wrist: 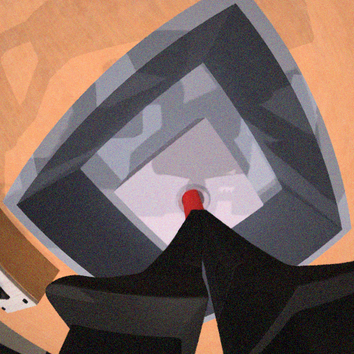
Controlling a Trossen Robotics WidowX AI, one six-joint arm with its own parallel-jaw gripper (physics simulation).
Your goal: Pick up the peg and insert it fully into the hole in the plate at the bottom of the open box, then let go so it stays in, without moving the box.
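The red peg [192,200] stands in the round hole of the pale plate [150,202] at the bottom of the open grey box [197,47]. Its lower end is inside the hole's ring; its upper part is hidden behind my fingertips, so how deep it sits cannot be told. My gripper [197,215] is shut, its black fingertips together with no peg seen between them. The tips are in front of the peg's upper part in the wrist view, over the near part of the plate.
The box walls [300,125] rise around the plate on all sides. A brown block [30,265] with a white, dark-marked part [17,296] lies outside the box at the lower left. The orange tabletop [95,30] surrounds the box.
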